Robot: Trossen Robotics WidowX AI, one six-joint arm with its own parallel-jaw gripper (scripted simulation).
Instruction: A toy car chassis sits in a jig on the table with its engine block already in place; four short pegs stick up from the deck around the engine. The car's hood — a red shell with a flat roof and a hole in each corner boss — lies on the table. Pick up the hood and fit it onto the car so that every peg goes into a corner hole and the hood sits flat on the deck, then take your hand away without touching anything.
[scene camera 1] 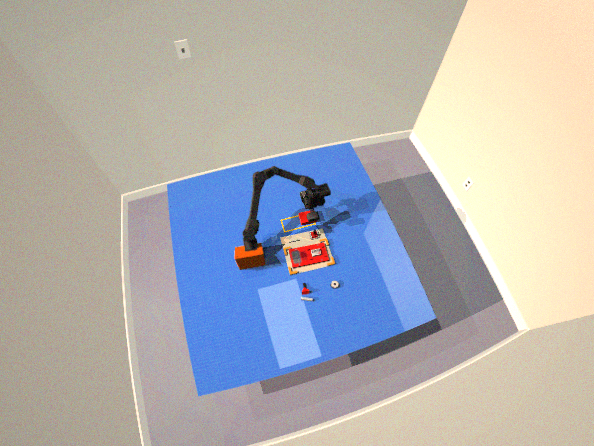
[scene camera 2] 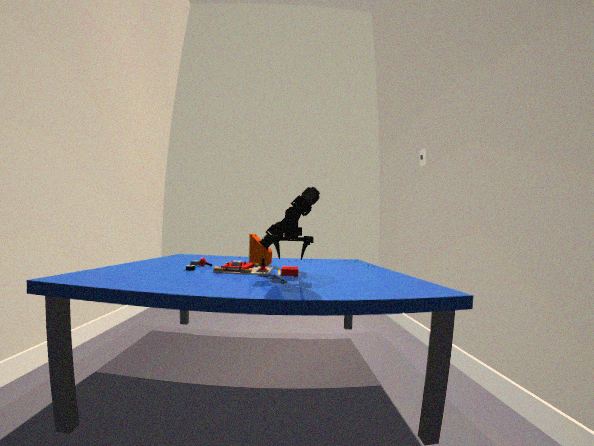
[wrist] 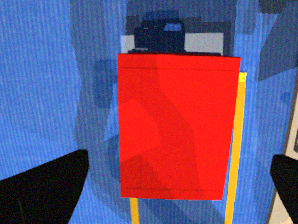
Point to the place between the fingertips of my gripper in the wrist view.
180, 162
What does my gripper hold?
Nothing.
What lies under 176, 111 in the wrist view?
A hood.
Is my gripper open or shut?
Open.
